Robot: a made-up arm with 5 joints.
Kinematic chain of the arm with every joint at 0, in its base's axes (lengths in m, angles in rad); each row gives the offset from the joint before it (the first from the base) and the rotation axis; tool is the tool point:
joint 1: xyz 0 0 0.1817 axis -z
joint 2: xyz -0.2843 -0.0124 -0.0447 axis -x
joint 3: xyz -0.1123 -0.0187 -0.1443 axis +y
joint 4: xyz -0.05 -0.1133 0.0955 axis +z
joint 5: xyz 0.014 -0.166 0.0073 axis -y
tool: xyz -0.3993 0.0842 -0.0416
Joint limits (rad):
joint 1: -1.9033..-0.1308
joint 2: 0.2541..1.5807
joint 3: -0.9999..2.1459
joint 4: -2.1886..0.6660
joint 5: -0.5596..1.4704
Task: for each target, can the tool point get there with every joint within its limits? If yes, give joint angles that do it. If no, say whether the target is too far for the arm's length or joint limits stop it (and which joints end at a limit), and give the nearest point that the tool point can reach.
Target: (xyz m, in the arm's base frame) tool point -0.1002 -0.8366 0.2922
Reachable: yes | joints -1.2144 1.4138 0.0271 -0.0853 0.2232
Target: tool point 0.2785 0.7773 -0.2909
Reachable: no: joint limits stop it (at a limit: joint 1, joint 2, joint 3, joint 5) | nearest point -0.0954 0.1359 -0.0748 | short by 0.773 m
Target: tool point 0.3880 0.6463 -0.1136
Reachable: no: joint limits stop it (at a limit: joint 1, joint 2, joint 3, joint 4, joint 5) | nearest point 0.4080 0.1259 0.1742 | short by 0.595 m
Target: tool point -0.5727 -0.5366 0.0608
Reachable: yes | joints -0.5311 0.8724 0.4050 -0.5884 0.6453
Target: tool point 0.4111 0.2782 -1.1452
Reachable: no: too far | nearest point 0.3499 -0.2129 -0.2987 | short by 0.981 m
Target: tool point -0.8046 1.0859 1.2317
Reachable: no: too far | nearest point -0.5029 0.1829 0.5235 | short by 1.187 m
